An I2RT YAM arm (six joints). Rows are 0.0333 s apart.
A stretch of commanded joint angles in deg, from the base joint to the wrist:
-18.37, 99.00, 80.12, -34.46, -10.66, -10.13
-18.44, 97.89, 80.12, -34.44, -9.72, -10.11
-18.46, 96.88, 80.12, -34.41, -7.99, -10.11
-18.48, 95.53, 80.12, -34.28, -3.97, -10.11
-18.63, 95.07, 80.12, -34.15, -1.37, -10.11
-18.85, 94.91, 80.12, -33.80, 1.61, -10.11
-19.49, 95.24, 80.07, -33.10, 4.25, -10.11
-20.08, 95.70, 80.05, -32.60, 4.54, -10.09
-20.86, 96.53, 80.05, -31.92, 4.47, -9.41
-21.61, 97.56, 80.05, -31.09, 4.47, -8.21
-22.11, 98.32, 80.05, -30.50, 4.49, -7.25
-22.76, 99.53, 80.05, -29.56, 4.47, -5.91
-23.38, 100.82, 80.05, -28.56, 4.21, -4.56
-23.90, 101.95, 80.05, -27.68, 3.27, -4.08
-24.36, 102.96, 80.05, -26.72, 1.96, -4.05
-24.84, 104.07, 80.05, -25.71, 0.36, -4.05
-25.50, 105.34, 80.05, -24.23, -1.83, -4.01
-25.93, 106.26, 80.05, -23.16, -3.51, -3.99
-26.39, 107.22, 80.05, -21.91, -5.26, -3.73
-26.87, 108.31, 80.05, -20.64, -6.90, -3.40
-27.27, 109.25, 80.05, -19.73, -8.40, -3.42
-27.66, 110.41, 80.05, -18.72, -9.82, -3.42
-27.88, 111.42, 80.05, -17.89, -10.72, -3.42
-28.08, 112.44, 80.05, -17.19, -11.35, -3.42
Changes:
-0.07, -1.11, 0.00, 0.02, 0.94, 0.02
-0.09, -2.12, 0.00, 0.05, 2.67, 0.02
-0.11, -3.47, 0.00, 0.18, 6.69, 0.02
-0.26, -3.93, 0.00, 0.31, 9.29, 0.02
-0.48, -4.09, 0.00, 0.66, 12.27, 0.02
-1.12, -3.76, -0.05, 1.36, 14.91, 0.02
-1.71, -3.30, -0.07, 1.86, 15.20, 0.04
-2.49, -2.47, -0.07, 2.54, 15.13, 0.72
-3.24, -1.44, -0.07, 3.37, 15.13, 1.92
-3.74, -0.68, -0.07, 3.96, 15.15, 2.88
-4.39, 0.53, -0.07, 4.90, 15.13, 4.22
-5.01, 1.82, -0.07, 5.90, 14.87, 5.57
-5.53, 2.95, -0.07, 6.78, 13.93, 6.05
-5.99, 3.96, -0.07, 7.74, 12.62, 6.08
-6.47, 5.07, -0.07, 8.75, 11.02, 6.08
-7.13, 6.34, -0.07, 10.23, 8.83, 6.12
-7.56, 7.26, -0.07, 11.30, 7.15, 6.14
-8.02, 8.22, -0.07, 12.55, 5.40, 6.40
-8.50, 9.31, -0.07, 13.82, 3.76, 6.73
-8.90, 10.25, -0.07, 14.73, 2.26, 6.71
-9.29, 11.41, -0.07, 15.74, 0.84, 6.71
-9.51, 12.42, -0.07, 16.57, -0.06, 6.71
-9.71, 13.44, -0.07, 17.27, -0.69, 6.71

